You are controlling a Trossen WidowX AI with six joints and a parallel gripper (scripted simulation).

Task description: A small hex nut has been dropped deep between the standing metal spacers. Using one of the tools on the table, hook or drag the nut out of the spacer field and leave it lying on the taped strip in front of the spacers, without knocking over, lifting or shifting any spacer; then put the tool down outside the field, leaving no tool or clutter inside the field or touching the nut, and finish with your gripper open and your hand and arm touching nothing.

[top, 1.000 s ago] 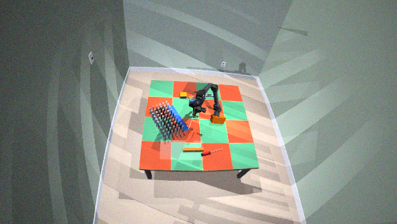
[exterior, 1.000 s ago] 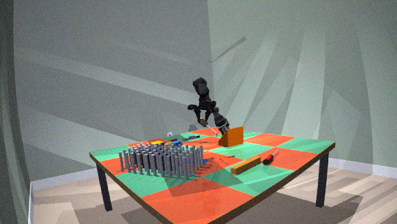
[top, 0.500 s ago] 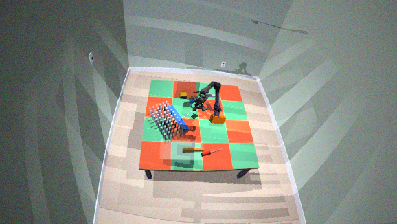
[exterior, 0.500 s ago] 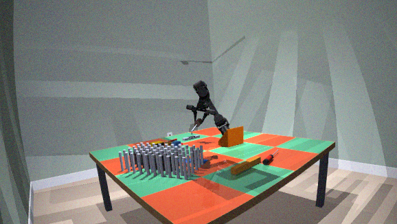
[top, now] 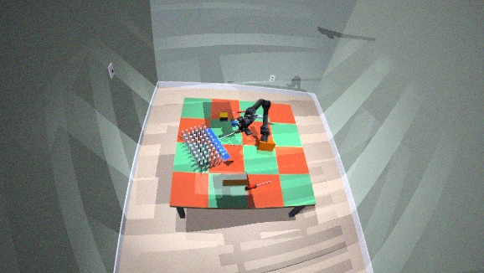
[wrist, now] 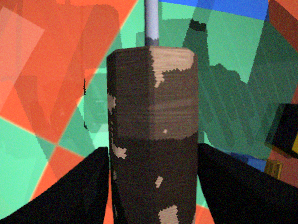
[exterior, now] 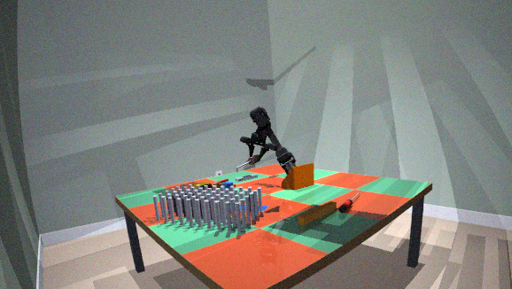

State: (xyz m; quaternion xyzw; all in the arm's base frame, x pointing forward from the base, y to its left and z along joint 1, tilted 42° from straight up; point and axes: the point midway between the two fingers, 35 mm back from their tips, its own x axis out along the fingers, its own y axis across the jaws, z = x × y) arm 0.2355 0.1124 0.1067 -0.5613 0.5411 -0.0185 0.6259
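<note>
Right now my gripper tip is 200 mm short of the blue taped strip, 190 mm above it and 50 mm to the right of it. The rest, counted from my gripper tip: blue block: 230 mm to the right, 170 mm below, 50 mm ahead; orange level: 440 mm to the left, 170 mm below, 30 mm behind; yellow block: 310 mm to the right, 180 mm ahead, 170 mm below.
</note>
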